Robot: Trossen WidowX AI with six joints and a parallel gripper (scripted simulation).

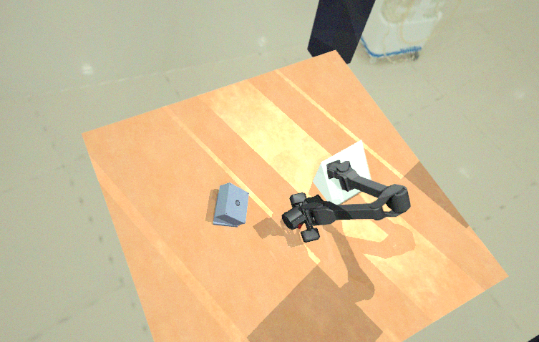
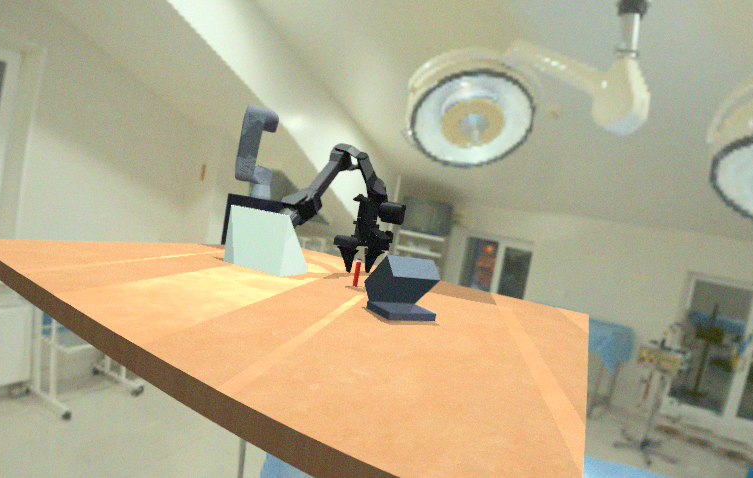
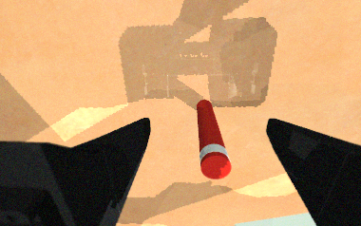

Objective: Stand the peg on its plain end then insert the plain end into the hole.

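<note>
Now: gripper tip 2 cm below the red peg. The rest, counted from my gripper tip: blue-grey sloped panel 22 cm ahead, 17 cm to the right, 3 cm above.
</note>
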